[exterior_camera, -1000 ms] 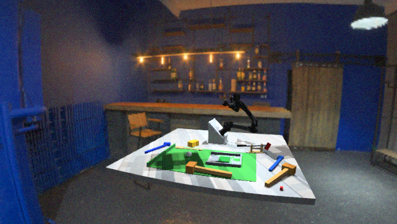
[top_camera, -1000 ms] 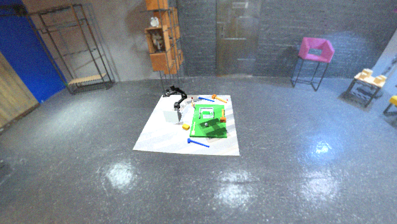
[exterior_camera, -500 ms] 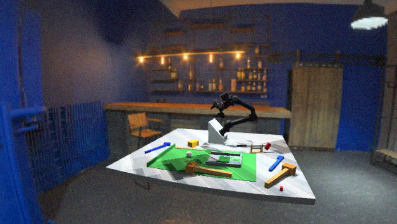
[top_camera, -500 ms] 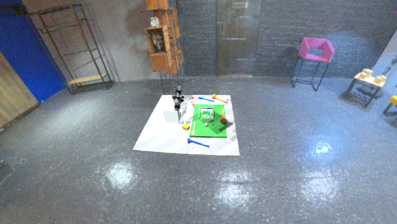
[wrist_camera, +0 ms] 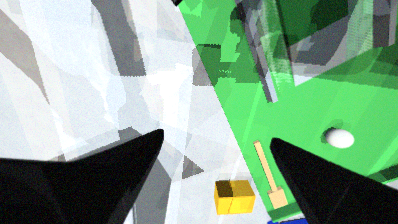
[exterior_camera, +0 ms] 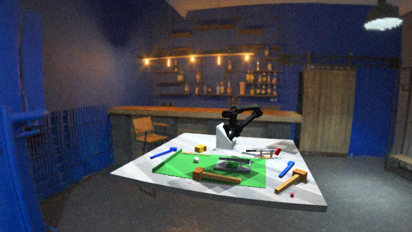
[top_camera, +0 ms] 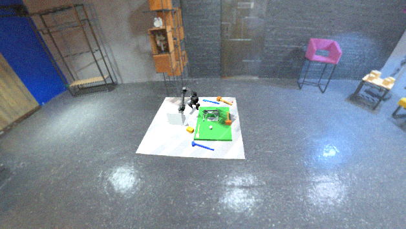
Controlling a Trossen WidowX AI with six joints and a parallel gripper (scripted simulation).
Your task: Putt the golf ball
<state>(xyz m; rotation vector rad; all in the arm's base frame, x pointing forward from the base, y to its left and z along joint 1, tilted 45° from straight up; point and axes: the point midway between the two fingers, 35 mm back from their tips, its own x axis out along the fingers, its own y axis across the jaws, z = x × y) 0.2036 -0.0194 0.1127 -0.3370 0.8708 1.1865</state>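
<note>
Now: the yellow block 20 mm behind my gripper tip, 280 mm to the right of it and 140 mm below it. The rest, counted from my gripper tip: green mat: 270 mm ahead, 60 mm to the right, 160 mm below; then red putter: 30 mm behind, 270 mm to the left, 100 mm below; then wooden stand: 40 mm behind, 290 mm to the left, 130 mm below.
</note>
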